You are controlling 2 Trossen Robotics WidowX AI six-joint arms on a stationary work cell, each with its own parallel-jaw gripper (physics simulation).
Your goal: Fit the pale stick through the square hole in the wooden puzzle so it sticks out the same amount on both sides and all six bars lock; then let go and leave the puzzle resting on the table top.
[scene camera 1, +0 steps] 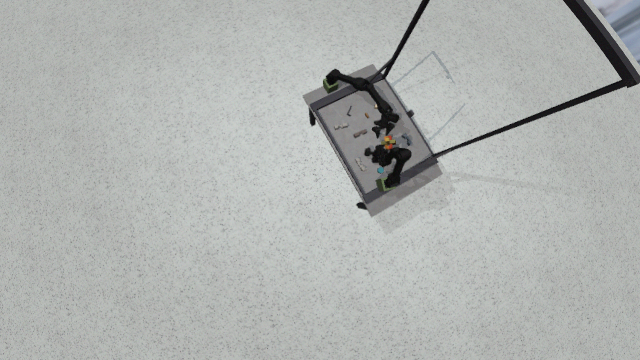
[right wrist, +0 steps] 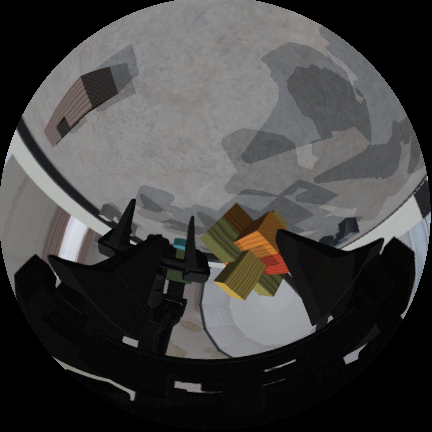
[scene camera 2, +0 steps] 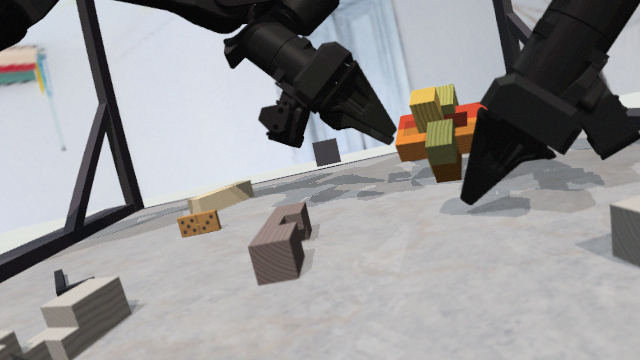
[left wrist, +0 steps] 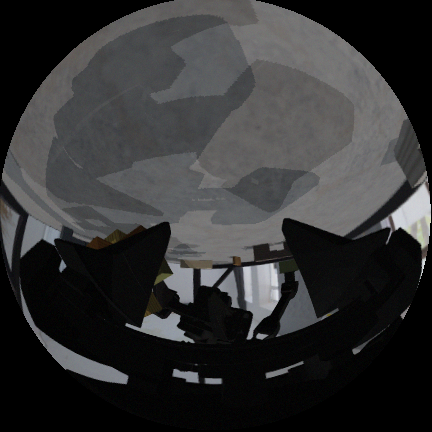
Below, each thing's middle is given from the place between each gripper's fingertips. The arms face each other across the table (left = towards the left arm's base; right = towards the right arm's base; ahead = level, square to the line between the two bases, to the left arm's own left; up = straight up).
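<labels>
My left hand is 300 mm to the left of the pale stick [scene camera 2: 221, 198] and 250 mm past it.
From my right hand, the pale stick is 16 cm behind and 26 cm to the right, and it's 5 cm below.
</labels>
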